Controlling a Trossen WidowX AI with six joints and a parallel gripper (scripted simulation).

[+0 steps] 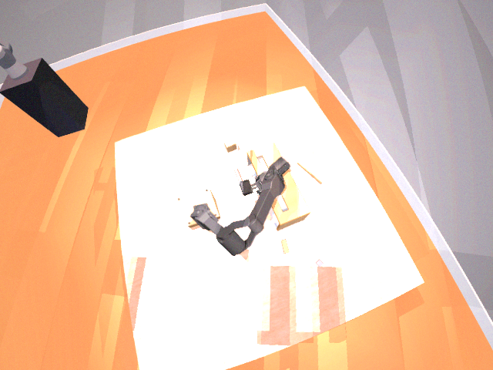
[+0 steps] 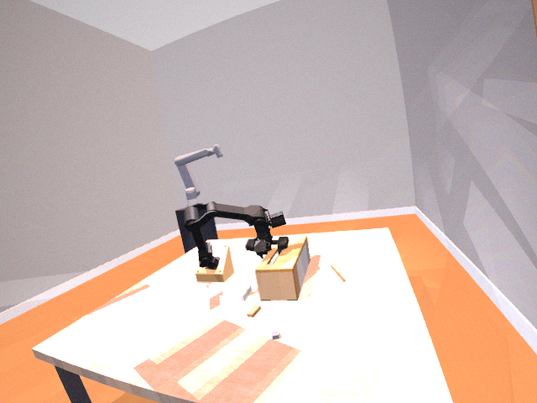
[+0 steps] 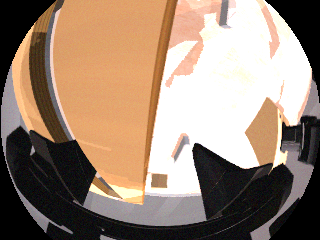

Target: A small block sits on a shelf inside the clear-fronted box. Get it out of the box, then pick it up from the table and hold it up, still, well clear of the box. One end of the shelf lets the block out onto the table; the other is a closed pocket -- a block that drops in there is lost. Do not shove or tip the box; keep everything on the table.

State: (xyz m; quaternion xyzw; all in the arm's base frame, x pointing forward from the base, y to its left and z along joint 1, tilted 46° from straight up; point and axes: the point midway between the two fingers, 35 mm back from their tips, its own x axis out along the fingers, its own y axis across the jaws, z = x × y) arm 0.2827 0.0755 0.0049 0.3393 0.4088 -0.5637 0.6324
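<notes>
Now: gripper tip 4 cm short of the tan box, 3 cm to the left of it and 2 cm above it. The rest, counted from my gripper tip: tiny grey bit (41 cm to the right, 17 cm ahead, 8 cm below); then thin wooden stick (28 cm ahead, 8 cm below, 3 cm to the left); then tan block (30 cm to the left, 8 cm behind, 6 cm below).
</notes>
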